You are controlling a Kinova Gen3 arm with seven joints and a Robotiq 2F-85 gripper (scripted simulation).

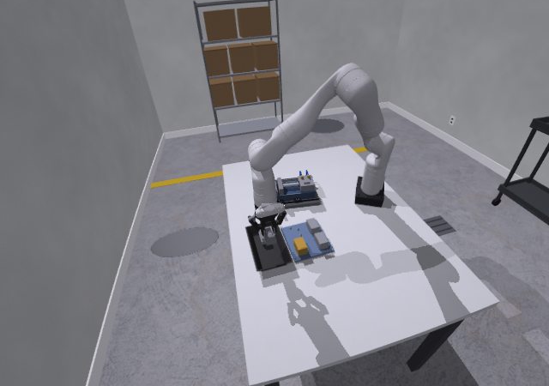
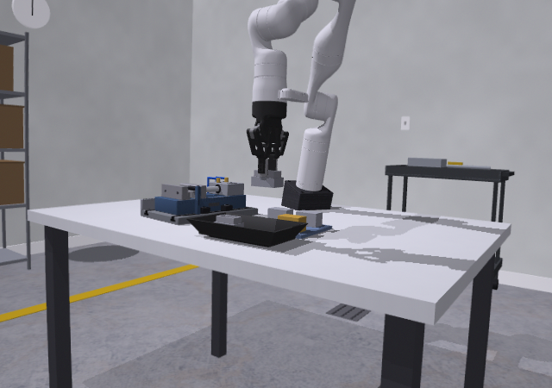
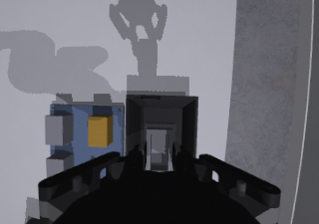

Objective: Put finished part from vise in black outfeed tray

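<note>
Right now my hand is 140 mm above the yellow block, 120 mm past it and 10 mm to the left of it. Round my hand: blue vise: 360 mm to the right, 170 mm behind, 130 mm below; then blue fixture plate: 160 mm below, 160 mm behind, 60 mm to the right.
</note>
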